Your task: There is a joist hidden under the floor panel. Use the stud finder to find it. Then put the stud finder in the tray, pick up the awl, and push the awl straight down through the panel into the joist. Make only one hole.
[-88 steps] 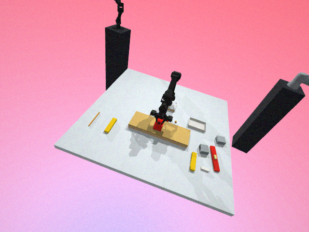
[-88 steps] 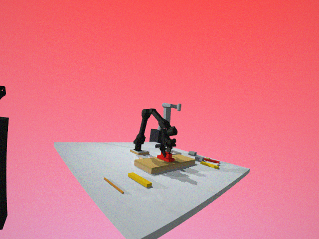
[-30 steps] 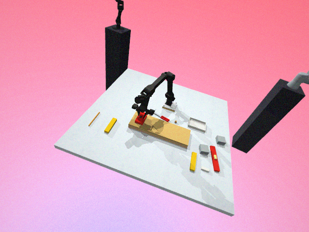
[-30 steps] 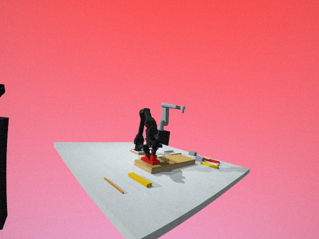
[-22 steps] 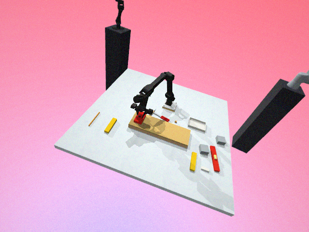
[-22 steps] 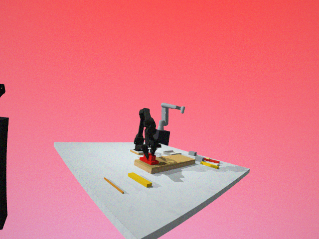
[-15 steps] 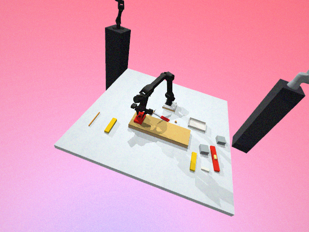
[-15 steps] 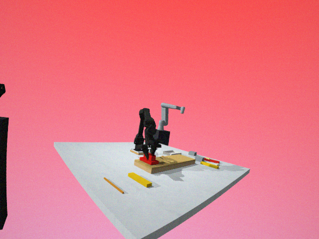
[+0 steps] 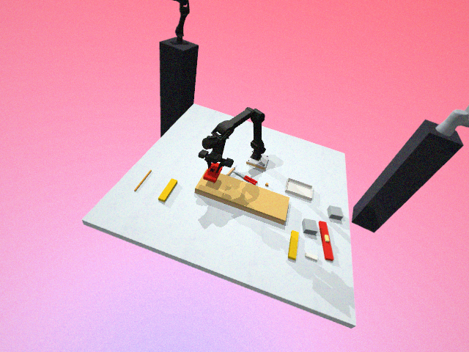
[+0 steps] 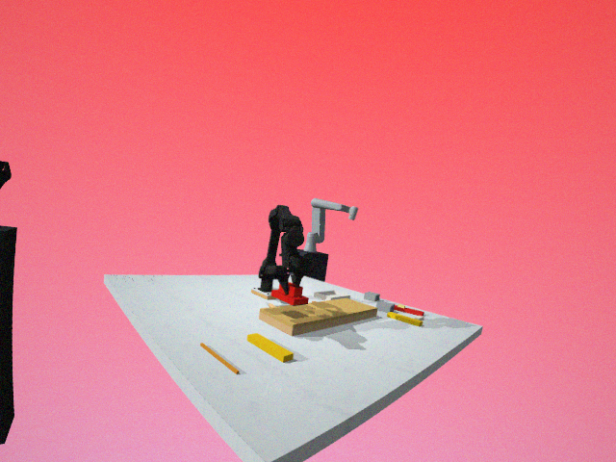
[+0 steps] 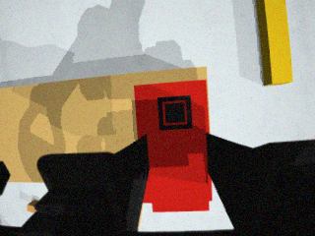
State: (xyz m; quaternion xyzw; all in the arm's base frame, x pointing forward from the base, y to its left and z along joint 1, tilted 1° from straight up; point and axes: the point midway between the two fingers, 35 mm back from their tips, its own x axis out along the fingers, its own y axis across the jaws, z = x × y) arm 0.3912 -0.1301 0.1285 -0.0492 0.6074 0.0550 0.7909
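The white tray lies 480 mm to the left of my gripper tip, 290 mm behind it and 100 mm below it. Also, from my gripper tip: awl (210 mm behind, 110 mm below, 50 mm to the left); then red-handled tool (190 mm behind, 140 mm to the left, 110 mm below); then red stud finder (20 mm above, 10 mm ahead).
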